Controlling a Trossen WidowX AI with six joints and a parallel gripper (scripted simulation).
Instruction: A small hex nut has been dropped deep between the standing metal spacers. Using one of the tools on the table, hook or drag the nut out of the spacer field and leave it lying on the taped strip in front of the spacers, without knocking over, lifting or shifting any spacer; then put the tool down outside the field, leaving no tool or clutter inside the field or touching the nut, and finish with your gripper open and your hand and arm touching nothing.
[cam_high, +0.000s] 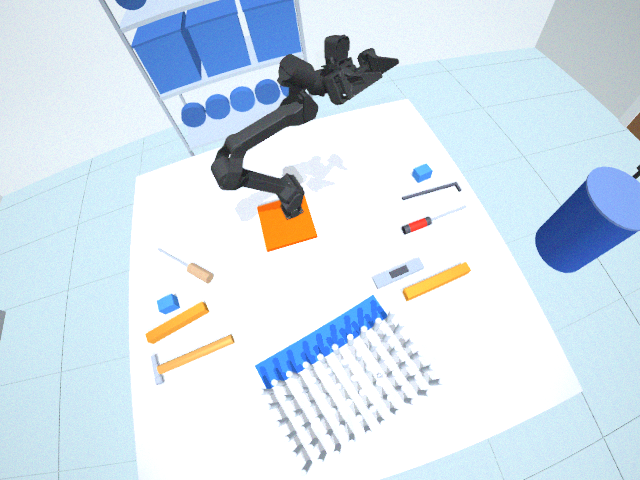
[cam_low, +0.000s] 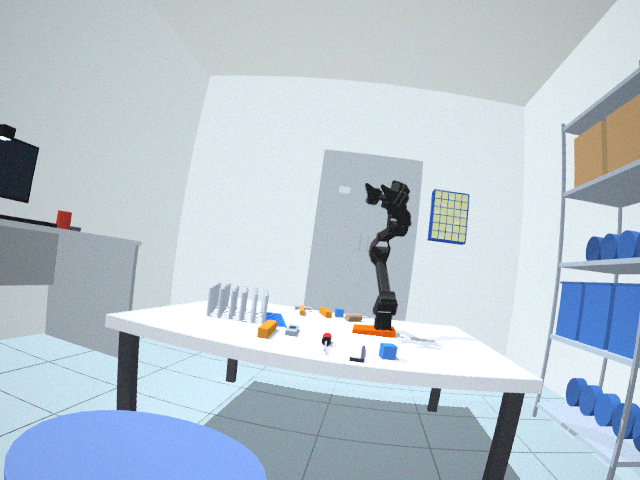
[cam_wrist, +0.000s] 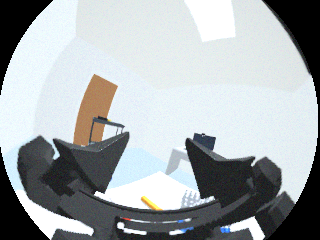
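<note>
Right now my gripper tip is 170 mm past the wooden-handled pick tool, 680 mm to the left of it and 540 mm above it. Round my gripper tip: hex nut 450 mm ahead, 240 mm to the right, 550 mm below; grey plate 210 mm ahead, 50 mm to the right, 540 mm below; blue taped strip 290 mm ahead, 340 mm to the right, 550 mm below.
</note>
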